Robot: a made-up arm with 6 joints. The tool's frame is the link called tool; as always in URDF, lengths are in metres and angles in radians. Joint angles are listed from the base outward.
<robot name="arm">
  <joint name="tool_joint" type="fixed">
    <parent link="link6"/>
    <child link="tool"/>
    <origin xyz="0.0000 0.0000 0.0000" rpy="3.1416 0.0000 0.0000"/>
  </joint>
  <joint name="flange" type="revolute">
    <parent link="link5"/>
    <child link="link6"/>
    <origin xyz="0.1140 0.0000 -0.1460"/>
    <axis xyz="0 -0.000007 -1"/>
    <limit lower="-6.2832" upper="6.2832"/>
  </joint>
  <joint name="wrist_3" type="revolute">
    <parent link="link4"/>
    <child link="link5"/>
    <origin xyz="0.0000 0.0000 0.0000"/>
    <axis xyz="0 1 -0.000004"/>
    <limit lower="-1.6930" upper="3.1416"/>
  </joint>
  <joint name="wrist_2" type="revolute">
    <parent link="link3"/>
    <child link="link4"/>
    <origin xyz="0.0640 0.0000 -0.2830"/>
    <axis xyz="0 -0.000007 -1"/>
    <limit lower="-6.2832" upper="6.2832"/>
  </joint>
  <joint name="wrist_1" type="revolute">
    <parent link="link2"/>
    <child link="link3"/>
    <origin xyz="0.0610 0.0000 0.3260"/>
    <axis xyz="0 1 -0.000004"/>
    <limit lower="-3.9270" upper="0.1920"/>
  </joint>
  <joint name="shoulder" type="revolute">
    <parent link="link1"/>
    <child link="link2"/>
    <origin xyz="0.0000 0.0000 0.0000"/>
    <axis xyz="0 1 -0.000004"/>
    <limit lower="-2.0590" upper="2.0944"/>
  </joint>
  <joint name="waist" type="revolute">
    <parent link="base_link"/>
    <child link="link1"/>
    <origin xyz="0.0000 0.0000 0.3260"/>
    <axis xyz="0 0 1"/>
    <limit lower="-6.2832" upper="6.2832"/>
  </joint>
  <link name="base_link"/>
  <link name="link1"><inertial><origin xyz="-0.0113 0.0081 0.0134"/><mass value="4.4"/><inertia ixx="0.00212" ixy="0" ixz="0" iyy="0.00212" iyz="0" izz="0.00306"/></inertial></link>
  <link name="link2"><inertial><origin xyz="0.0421 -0.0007 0.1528"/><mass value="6.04"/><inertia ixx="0.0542" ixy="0" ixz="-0.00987" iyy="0.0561" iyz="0" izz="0.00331"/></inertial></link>
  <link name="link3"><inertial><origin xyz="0.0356 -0.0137 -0.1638"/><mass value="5.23"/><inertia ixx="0.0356" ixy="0" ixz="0.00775" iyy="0.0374" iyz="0" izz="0.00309"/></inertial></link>
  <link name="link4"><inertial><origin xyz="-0.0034 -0.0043 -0.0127"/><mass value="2.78"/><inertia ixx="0.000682" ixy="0" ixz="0" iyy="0.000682" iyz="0" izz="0.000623"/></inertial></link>
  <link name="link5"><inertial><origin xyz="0.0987 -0.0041 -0.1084"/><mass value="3.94"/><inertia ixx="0.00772" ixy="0" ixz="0.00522" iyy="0.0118" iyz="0" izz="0.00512"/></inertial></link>
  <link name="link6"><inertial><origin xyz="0.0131 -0.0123 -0.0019"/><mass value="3.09"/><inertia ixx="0.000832" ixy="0" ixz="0" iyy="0.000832" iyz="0" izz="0.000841"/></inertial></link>
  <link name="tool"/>
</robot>
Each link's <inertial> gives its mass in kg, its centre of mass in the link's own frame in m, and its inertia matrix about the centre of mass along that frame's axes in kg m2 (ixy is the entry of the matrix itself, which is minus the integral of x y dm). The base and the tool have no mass. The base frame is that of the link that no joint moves.
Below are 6 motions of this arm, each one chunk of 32 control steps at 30 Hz.
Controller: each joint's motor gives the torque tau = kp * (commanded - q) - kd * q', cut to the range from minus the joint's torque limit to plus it. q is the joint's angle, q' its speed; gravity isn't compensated. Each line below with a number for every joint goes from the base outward.
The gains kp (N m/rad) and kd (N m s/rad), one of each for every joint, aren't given. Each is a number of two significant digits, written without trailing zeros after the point. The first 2 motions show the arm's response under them.
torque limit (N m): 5.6 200 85 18 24 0.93
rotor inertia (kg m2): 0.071 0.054 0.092 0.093 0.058 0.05
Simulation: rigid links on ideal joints. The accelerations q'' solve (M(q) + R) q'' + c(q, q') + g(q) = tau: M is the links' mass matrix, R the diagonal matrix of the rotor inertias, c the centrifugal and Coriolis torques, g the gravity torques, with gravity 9.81 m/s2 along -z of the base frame. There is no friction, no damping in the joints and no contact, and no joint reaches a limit. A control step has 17 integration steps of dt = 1/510 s. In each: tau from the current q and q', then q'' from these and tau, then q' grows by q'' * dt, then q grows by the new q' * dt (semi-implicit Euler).
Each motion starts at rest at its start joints. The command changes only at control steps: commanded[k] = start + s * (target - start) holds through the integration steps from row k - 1 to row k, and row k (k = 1, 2, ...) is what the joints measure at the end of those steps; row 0 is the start. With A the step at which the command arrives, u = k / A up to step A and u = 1 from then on. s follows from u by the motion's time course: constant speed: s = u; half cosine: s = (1 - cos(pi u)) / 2; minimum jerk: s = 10 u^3 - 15 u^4 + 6 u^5; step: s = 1 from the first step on.
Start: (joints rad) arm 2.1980 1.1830 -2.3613 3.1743 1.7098 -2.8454
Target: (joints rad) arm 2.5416 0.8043 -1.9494 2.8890 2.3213 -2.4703
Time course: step
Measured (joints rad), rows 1 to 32:
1: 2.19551 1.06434 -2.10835 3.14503 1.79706 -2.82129
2: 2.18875 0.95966 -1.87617 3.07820 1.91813 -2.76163
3: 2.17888 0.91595 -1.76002 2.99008 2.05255 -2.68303
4: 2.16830 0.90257 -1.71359 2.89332 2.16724 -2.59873
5: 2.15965 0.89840 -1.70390 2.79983 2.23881 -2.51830
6: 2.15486 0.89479 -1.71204 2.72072 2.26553 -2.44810
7: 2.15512 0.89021 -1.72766 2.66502 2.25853 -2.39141
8: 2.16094 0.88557 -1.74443 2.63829 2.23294 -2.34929
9: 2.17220 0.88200 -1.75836 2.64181 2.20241 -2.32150
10: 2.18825 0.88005 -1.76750 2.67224 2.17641 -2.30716
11: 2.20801 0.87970 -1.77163 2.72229 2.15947 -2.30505
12: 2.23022 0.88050 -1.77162 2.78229 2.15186 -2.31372
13: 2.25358 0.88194 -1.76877 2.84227 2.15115 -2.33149
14: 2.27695 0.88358 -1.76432 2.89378 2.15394 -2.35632
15: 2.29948 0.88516 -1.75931 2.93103 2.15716 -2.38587
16: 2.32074 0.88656 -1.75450 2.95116 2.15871 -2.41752
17: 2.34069 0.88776 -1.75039 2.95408 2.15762 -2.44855
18: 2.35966 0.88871 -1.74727 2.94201 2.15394 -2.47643
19: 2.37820 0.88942 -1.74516 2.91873 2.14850 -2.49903
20: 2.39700 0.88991 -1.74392 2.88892 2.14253 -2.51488
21: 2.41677 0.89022 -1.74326 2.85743 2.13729 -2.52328
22: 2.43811 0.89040 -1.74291 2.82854 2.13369 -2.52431
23: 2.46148 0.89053 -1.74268 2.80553 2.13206 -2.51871
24: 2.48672 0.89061 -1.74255 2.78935 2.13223 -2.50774
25: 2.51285 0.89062 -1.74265 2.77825 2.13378 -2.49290
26: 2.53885 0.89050 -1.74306 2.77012 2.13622 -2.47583
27: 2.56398 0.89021 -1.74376 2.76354 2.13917 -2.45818
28: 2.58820 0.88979 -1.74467 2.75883 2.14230 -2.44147
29: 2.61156 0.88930 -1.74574 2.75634 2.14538 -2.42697
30: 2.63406 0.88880 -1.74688 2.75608 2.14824 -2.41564
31: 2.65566 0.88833 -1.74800 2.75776 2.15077 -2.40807
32: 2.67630 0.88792 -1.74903 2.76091 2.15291 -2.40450
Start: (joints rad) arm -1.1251 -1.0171 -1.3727 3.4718 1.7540 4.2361
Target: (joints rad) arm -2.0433 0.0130 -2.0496 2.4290 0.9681 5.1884
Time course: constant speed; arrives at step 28
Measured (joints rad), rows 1 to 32:
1: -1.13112 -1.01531 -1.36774 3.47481 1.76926 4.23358
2: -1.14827 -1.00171 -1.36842 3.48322 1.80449 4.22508
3: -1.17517 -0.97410 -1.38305 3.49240 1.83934 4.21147
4: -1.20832 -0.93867 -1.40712 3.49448 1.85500 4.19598
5: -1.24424 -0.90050 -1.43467 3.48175 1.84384 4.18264
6: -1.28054 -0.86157 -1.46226 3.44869 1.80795 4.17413
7: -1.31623 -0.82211 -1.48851 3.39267 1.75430 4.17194
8: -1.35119 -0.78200 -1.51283 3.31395 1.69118 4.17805
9: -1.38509 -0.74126 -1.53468 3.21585 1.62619 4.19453
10: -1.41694 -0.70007 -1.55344 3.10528 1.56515 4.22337
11: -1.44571 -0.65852 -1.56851 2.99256 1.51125 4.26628
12: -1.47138 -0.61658 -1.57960 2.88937 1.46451 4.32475
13: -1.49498 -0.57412 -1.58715 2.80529 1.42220 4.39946
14: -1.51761 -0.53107 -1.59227 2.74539 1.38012 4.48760
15: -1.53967 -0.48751 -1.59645 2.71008 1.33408 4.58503
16: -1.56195 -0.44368 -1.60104 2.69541 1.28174 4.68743
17: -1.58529 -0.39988 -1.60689 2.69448 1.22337 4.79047
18: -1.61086 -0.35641 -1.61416 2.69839 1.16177 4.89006
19: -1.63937 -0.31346 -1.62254 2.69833 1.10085 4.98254
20: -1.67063 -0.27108 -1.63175 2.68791 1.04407 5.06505
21: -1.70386 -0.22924 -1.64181 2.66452 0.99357 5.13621
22: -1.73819 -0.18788 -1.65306 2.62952 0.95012 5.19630
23: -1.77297 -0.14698 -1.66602 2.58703 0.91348 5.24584
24: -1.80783 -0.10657 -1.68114 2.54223 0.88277 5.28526
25: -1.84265 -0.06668 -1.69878 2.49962 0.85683 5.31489
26: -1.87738 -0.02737 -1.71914 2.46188 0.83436 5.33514
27: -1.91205 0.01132 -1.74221 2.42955 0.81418 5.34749
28: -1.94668 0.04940 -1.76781 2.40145 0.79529 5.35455
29: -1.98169 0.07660 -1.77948 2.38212 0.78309 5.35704
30: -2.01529 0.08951 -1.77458 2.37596 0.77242 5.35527
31: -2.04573 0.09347 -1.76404 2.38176 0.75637 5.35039
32: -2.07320 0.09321 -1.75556 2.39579 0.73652 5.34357
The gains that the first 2 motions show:
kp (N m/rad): 130 1100 200 31 49 3.9
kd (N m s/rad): 8.1 46 10 0.91 1.7 0.19
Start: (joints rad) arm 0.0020 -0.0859 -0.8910 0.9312 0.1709 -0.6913
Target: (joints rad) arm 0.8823 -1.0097 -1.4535 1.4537 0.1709 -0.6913
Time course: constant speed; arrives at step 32
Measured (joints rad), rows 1 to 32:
1: 0.00301 -0.08831 -0.87863 0.93420 0.17546 -0.69152
2: 0.00579 -0.09739 -0.84882 0.95226 0.19642 -0.69067
3: 0.01065 -0.11396 -0.81045 0.99444 0.23646 -0.68626
4: 0.01823 -0.13539 -0.77074 1.05900 0.28597 -0.67590
5: 0.03037 -0.15941 -0.73410 1.13552 0.33033 -0.65764
6: 0.04979 -0.18511 -0.70391 1.20966 0.35754 -0.63062
7: 0.07865 -0.21232 -0.68371 1.26950 0.36246 -0.59555
8: 0.11699 -0.24089 -0.67669 1.30975 0.34790 -0.55490
9: 0.16154 -0.27058 -0.68477 1.33140 0.32393 -0.51259
10: 0.20639 -0.30111 -0.70790 1.33802 0.30368 -0.47285
11: 0.24853 -0.33212 -0.74347 1.33314 0.29280 -0.43811
12: 0.28805 -0.36343 -0.78716 1.31983 0.28988 -0.41054
13: 0.32624 -0.39519 -0.83416 1.30160 0.29067 -0.39222
14: 0.36414 -0.42766 -0.88033 1.28286 0.29141 -0.38494
15: 0.40206 -0.46089 -0.92278 1.26839 0.29008 -0.39004
16: 0.43991 -0.49465 -0.95987 1.26238 0.28573 -0.40834
17: 0.47732 -0.52850 -0.99108 1.26740 0.27838 -0.43981
18: 0.51352 -0.56193 -1.01665 1.28383 0.26887 -0.48130
19: 0.54696 -0.59458 -1.03726 1.31005 0.25889 -0.52802
20: 0.57576 -0.62623 -1.05368 1.34321 0.24990 -0.57513
21: 0.59808 -0.65683 -1.06669 1.38008 0.24249 -0.61817
22: 0.61526 -0.68650 -1.07712 1.41789 0.23343 -0.65338
23: 0.63103 -0.71554 -1.08607 1.45468 0.21861 -0.67812
24: 0.64809 -0.74442 -1.09493 1.48943 0.19771 -0.69095
25: 0.66712 -0.77355 -1.10506 1.52192 0.17371 -0.69170
26: 0.68818 -0.80314 -1.11758 1.55221 0.15006 -0.68133
27: 0.71127 -0.83327 -1.13315 1.58004 0.12943 -0.66176
28: 0.73634 -0.86387 -1.15197 1.60468 0.11350 -0.63560
29: 0.76315 -0.89483 -1.17384 1.62520 0.10310 -0.60581
30: 0.79127 -0.92602 -1.19830 1.64084 0.09825 -0.57547
31: 0.82010 -0.95733 -1.22482 1.65133 0.09825 -0.54740
32: 0.84899 -0.98871 -1.25290 1.65703 0.10183 -0.52400

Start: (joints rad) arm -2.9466 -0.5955 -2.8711 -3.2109 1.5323 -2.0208
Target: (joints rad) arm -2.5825 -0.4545 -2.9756 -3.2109 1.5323 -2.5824
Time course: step
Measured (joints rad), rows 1 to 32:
1: -2.94464 -0.54685 -2.96546 -3.21425 1.52403 -2.02890
2: -2.93739 -0.50834 -3.02995 -3.22299 1.57909 -2.06054
3: -2.92523 -0.48959 -3.05839 -3.23550 1.66471 -2.12016
4: -2.90937 -0.48255 -3.07610 -3.24905 1.74159 -2.21021
5: -2.89115 -0.48275 -3.09373 -3.26034 1.79275 -2.32917
6: -2.87163 -0.48754 -3.11367 -3.26643 1.81639 -2.46581
7: -2.85139 -0.49489 -3.13506 -3.26573 1.81855 -2.60658
8: -2.83043 -0.50311 -3.15610 -3.25851 1.80840 -2.73978
9: -2.80827 -0.51082 -3.17507 -3.24673 1.79485 -2.86146
10: -2.78419 -0.51702 -3.19070 -3.23347 1.78449 -2.97033
11: -2.75744 -0.52122 -3.20228 -3.22195 1.78047 -3.06551
12: -2.72745 -0.52336 -3.20962 -3.21466 1.78250 -3.14650
13: -2.69389 -0.52374 -3.21292 -3.21265 1.78799 -3.21306
14: -2.65729 -0.52278 -3.21265 -3.21436 1.79351 -3.26500
15: -2.62096 -0.52089 -3.20940 -3.21281 1.79613 -3.30172
16: -2.58792 -0.51842 -3.20371 -3.20305 1.79434 -3.32250
17: -2.55889 -0.51563 -3.19614 -3.18634 1.78824 -3.32678
18: -2.53271 -0.51272 -3.18728 -3.16819 1.77900 -3.31425
19: -2.50832 -0.50977 -3.17775 -3.15357 1.76827 -3.28480
20: -2.48506 -0.50685 -3.16807 -3.14556 1.75773 -3.23853
21: -2.46282 -0.50402 -3.15876 -3.14494 1.74870 -3.17579
22: -2.44191 -0.50138 -3.15028 -3.15045 1.74194 -3.09713
23: -2.42296 -0.49906 -3.14300 -3.15952 1.73768 -3.00329
24: -2.40667 -0.49717 -3.13721 -3.16918 1.73571 -2.89573
25: -2.39363 -0.49582 -3.13308 -3.17684 1.73541 -2.78213
26: -2.38421 -0.49508 -3.13068 -3.18092 1.73611 -2.67280
27: -2.37853 -0.49495 -3.12996 -3.18113 1.73733 -2.57642
28: -2.37647 -0.49537 -3.13077 -3.17821 1.73894 -2.49943
29: -2.37775 -0.49623 -3.13290 -3.17356 1.74099 -2.44589
30: -2.38202 -0.49742 -3.13608 -3.16872 1.74365 -2.41741
31: -2.38899 -0.49882 -3.14002 -3.16499 1.74701 -2.41339
32: -2.39843 -0.50030 -3.14445 -3.16309 1.75101 -2.43130

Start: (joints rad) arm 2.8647 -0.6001 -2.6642 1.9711 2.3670 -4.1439
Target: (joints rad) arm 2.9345 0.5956 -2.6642 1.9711 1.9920 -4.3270
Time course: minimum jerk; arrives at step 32
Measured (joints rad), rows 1 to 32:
1: 2.86389 -0.60313 -2.66541 1.96715 2.38705 -4.14398
2: 2.86138 -0.60783 -2.67585 1.95948 2.43565 -4.14378
3: 2.85727 -0.61240 -2.69533 1.95478 2.49831 -4.14276
4: 2.85254 -0.61514 -2.72170 1.95954 2.56026 -4.14031
5: 2.84879 -0.61408 -2.75224 1.97830 2.60888 -4.13592
6: 2.84748 -0.60727 -2.78392 2.01241 2.63582 -4.12926
7: 2.84936 -0.59319 -2.81397 2.05958 2.63826 -4.12037
8: 2.85462 -0.57087 -2.84028 2.11459 2.61885 -4.10972
9: 2.86335 -0.53989 -2.86144 2.17065 2.58424 -4.09808
10: 2.87603 -0.50024 -2.87661 2.22101 2.54269 -4.08644
11: 2.89341 -0.45212 -2.88519 2.26030 2.50166 -4.07577
12: 2.91756 -0.39587 -2.88672 2.28396 2.46581 -4.06719
13: 2.95535 -0.33203 -2.88069 2.28599 2.43615 -4.06219
14: 3.01883 -0.26122 -2.86615 2.26283 2.41055 -4.06229
15: 3.12712 -0.18385 -2.84142 2.21728 2.38483 -4.06845
16: 3.28353 -0.09989 -2.80488 2.17531 2.35559 -4.07895
17: 3.41889 -0.01155 -2.76155 2.18122 2.32571 -4.08924
18: 3.49437 0.07567 -2.71909 2.21238 2.29549 -4.10035
19: 3.53033 0.15871 -2.68086 2.22364 2.25774 -4.11526
20: 3.54406 0.23660 -2.64762 2.19406 2.20775 -4.13559
21: 3.54576 0.30913 -2.61845 2.12062 2.14627 -4.16246
22: 3.54193 0.37658 -2.59126 2.01144 2.07865 -4.19685
23: 3.53628 0.43958 -2.56318 1.88105 2.01286 -4.23946
24: 3.52994 0.49868 -2.53153 1.74585 1.95679 -4.29038
25: 3.52232 0.55386 -2.49495 1.61995 1.91597 -4.34888
26: 3.51229 0.60429 -2.45399 1.51233 1.89284 -4.41319
27: 3.49906 0.64860 -2.41098 1.42607 1.88708 -4.48053
28: 3.48268 0.68502 -2.37034 1.35446 1.89584 -4.54864
29: 3.46387 0.71191 -2.33673 1.28659 1.91499 -4.61744
30: 3.44338 0.72855 -2.31378 1.21643 1.94086 -4.68647
31: 3.42166 0.73541 -2.30365 1.14398 1.97062 -4.75459
32: 3.39865 0.73404 -2.30683 1.07492 2.00178 -4.82002

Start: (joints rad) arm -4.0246 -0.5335 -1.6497 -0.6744 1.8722 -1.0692
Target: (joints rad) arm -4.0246 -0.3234 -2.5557 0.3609 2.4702 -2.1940
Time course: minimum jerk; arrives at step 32
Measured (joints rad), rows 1 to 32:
1: -4.02492 -0.53717 -1.63446 -0.67187 1.87821 -1.06924
2: -4.02689 -0.53884 -1.60795 -0.65853 1.90688 -1.07042
3: -4.03111 -0.53529 -1.57839 -0.63208 1.95407 -1.07381
4: -4.03676 -0.52784 -1.54719 -0.59400 2.00750 -1.08031
5: -4.04212 -0.51823 -1.51671 -0.54684 2.05684 -1.09080
6: -4.04543 -0.50772 -1.49093 -0.49367 2.09615 -1.10607
7: -4.04551 -0.49711 -1.47438 -0.43808 2.12373 -1.12675
8: -4.04200 -0.48676 -1.47084 -0.38386 2.14097 -1.15322
9: -4.03540 -0.47676 -1.48263 -0.33430 2.15098 -1.18554
10: -4.02697 -0.46702 -1.51030 -0.29142 2.15730 -1.22353
11: -4.01840 -0.45748 -1.55274 -0.25569 2.16307 -1.26680
12: -4.01141 -0.44815 -1.60756 -0.22612 2.17078 -1.31480
13: -4.00732 -0.43912 -1.67166 -0.20084 2.18240 -1.36694
14: -4.00673 -0.43046 -1.74179 -0.17775 2.19945 -1.42262
15: -4.00945 -0.42217 -1.81496 -0.15501 2.22309 -1.48129
16: -4.01456 -0.41418 -1.88869 -0.13119 2.25384 -1.54251
17: -4.02076 -0.40636 -1.96105 -0.10511 2.29142 -1.60597
18: -4.02671 -0.39853 -2.03060 -0.07558 2.33461 -1.67141
19: -4.03135 -0.39054 -2.09631 -0.04137 2.38137 -1.73861
20: -4.03410 -0.38232 -2.15747 -0.00137 2.42909 -1.80721
21: -4.03477 -0.37386 -2.21362 0.04501 2.47498 -1.87665
22: -4.03354 -0.36529 -2.26454 0.09743 2.51650 -1.94606
23: -4.03082 -0.35681 -2.31019 0.15441 2.55175 -2.01421
24: -4.02715 -0.34876 -2.35067 0.21323 2.57974 -2.07960
25: -4.02313 -0.34149 -2.38618 0.27033 2.60055 -2.14056
26: -4.01928 -0.33536 -2.41696 0.32177 2.61518 -2.19536
27: -4.01601 -0.33065 -2.44324 0.36396 2.62520 -2.24246
28: -4.01358 -0.32749 -2.46516 0.39427 2.63231 -2.28060
29: -4.01214 -0.32580 -2.48281 0.41144 2.63795 -2.30897
30: -4.01171 -0.32532 -2.49625 0.41572 2.64302 -2.32725
31: -4.01223 -0.32564 -2.50564 0.40864 2.64783 -2.33566
32: -4.01359 -0.32622 -2.51135 0.39279 2.65226 -2.33492

